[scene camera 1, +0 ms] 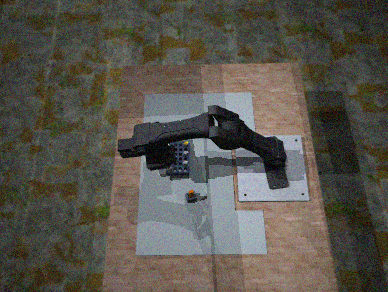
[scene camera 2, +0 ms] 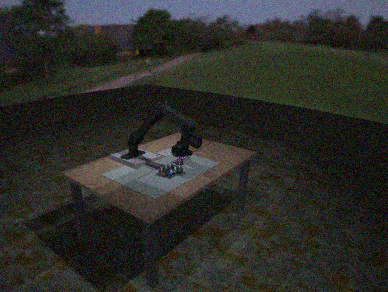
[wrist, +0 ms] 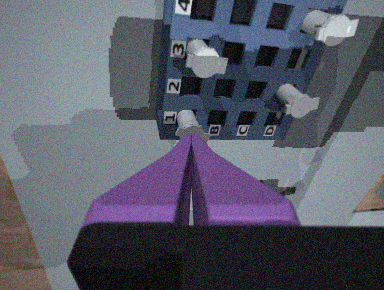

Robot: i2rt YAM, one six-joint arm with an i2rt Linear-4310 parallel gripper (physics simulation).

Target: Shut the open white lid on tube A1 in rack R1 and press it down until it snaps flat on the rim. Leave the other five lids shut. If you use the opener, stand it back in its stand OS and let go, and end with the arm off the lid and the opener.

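Places are measured from the arm's base along level axes (x ahead, y left, z up), in centimetres.
Pixels of known places: gripper, fingertip midpoint: (scene camera 1: 168,166) (scene camera 2: 179,164) (wrist: 191,144); arm's base, link origin: (scene camera 1: 272,162) (scene camera 2: 133,155).
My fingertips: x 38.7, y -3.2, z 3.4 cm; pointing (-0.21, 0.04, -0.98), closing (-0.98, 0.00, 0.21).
Observation:
For each thing: its middle in the pictures, then the offset to it from my fingertips. Level surfaces: height alone.
- blue rack R1, body centre: (wrist: 253,24) (scene camera 1: 178,156) (scene camera 2: 170,170) dx -3.9, dy -4.7, dz -3.0 cm
- A3, body centre: (wrist: 205,62) dx -0.8, dy -3.9, dz -0.9 cm
- D2, body centre: (wrist: 300,104) dx -6.3, dy -1.1, dz -0.9 cm
- D4, body centre: (wrist: 334,29) dx -6.9, dy -4.9, dz -0.9 cm
- orange opener, body centre: (scene camera 1: 191,194) dx -6.5, dy +11.4, dz -0.9 cm
- grey mat, surface height: dz -5.4 cm
- yellow lid, body centre: (scene camera 1: 185,143) dx -7.4, dy -8.7, dz -0.7 cm
The blue rack R1 (scene camera 1: 181,165) (scene camera 2: 170,173) (wrist: 235,34) stands on the mat. In the wrist view, white tube A1 (wrist: 188,119) stands in the corner hole by labels 1 and A. Its white lid (wrist: 199,133) lies at the tube's top, partly hidden by the fingertips, so I cannot tell whether it is flat on the rim. My purple gripper (wrist: 191,144) is shut with empty fingers; its tips are at the lid and appear to touch it. Other tubes with lids over their tops stand at A3 (wrist: 204,60), D2 (wrist: 300,102) and D4 (wrist: 331,26).
The orange opener (scene camera 1: 191,192) stands in its dark stand OS (scene camera 1: 191,198), beside the rack on the grey mat (scene camera 1: 160,240). A yellow lid (scene camera 1: 185,143) shows at the rack's far end. The arm (scene camera 1: 175,129) reaches over the rack from its base plate (scene camera 1: 250,192).

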